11 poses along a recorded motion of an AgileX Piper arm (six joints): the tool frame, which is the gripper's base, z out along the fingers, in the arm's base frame.
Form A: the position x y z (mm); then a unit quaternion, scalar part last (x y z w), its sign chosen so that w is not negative.
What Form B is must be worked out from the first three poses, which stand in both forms.
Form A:
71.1 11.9 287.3 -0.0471 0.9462 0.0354 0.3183
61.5 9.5 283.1 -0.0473 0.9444 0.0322 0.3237
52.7 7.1 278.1 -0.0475 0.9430 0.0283 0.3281
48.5 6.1 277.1 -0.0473 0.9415 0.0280 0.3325
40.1 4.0 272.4 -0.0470 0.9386 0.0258 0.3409
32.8 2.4 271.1 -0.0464 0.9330 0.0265 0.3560
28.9 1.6 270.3 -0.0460 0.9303 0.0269 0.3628
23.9 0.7 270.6 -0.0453 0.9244 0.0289 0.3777
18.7 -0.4 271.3 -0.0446 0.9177 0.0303 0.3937
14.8 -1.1 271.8 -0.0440 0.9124 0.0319 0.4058
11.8 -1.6 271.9 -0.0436 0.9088 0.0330 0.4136
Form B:
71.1 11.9 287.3; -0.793 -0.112 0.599; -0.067 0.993 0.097; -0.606 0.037 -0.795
61.5 9.5 283.1; -0.786 -0.110 0.608; -0.068 0.993 0.091; -0.614 0.030 -0.788
52.7 7.1 278.1; -0.780 -0.108 0.616; -0.071 0.994 0.085; -0.622 0.022 -0.783
48.5 6.1 277.1; -0.774 -0.108 0.623; -0.070 0.994 0.084; -0.629 0.021 -0.777
40.1 4.0 272.4; -0.763 -0.106 0.637; -0.071 0.994 0.080; -0.642 0.016 -0.766
32.8 2.4 271.1; -0.742 -0.105 0.662; -0.068 0.994 0.082; -0.667 0.016 -0.745
28.9 1.6 270.3; -0.732 -0.105 0.673; -0.066 0.994 0.083; -0.678 0.017 -0.735
23.9 0.7 270.6; -0.711 -0.106 0.696; -0.062 0.994 0.088; -0.701 0.019 -0.713
18.7 -0.4 271.3; -0.686 -0.106 0.720; -0.058 0.994 0.091; -0.725 0.020 -0.688
14.8 -1.1 271.8; -0.667 -0.106 0.738; -0.054 0.994 0.094; -0.743 0.022 -0.669
11.8 -1.6 271.9; -0.654 -0.107 0.749; -0.052 0.994 0.096; -0.755 0.024 -0.656

